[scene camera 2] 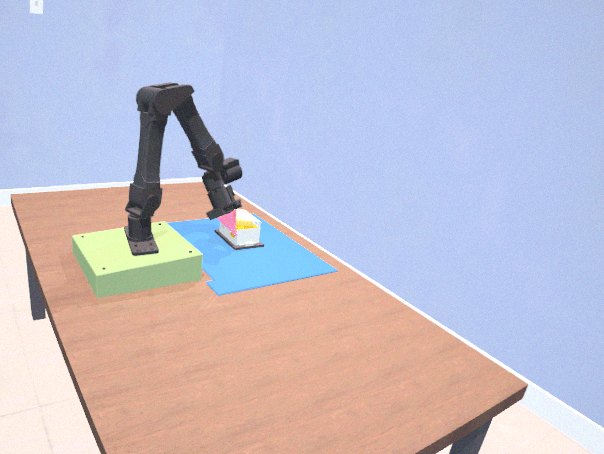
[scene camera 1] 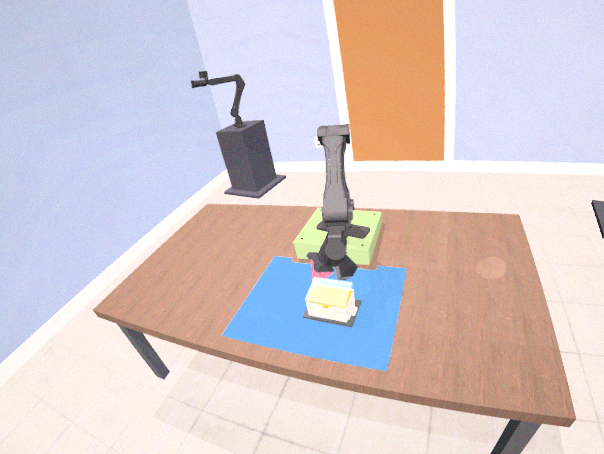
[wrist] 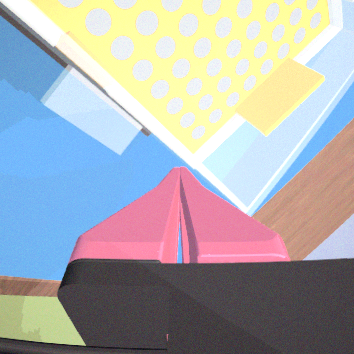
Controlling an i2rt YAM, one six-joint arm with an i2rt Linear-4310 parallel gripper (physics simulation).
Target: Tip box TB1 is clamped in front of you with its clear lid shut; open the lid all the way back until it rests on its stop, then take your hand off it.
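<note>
Tip box TB1 has white walls and a yellow perforated rack, and stands on a dark base. A pale, see-through panel, apparently the lid, shows above the rack in both scene views; its exact angle is hard to tell. A clear tab sticks out from the box's side in the wrist view. My gripper is shut, its pink fingertips together with nothing between them. They are right at the box's robot-side edge near a corner; contact is unclear.
The box's base stands on a blue mat on the wooden table. The arm is mounted on a green block behind the box. A second arm on a dark pedestal stands beyond the table.
</note>
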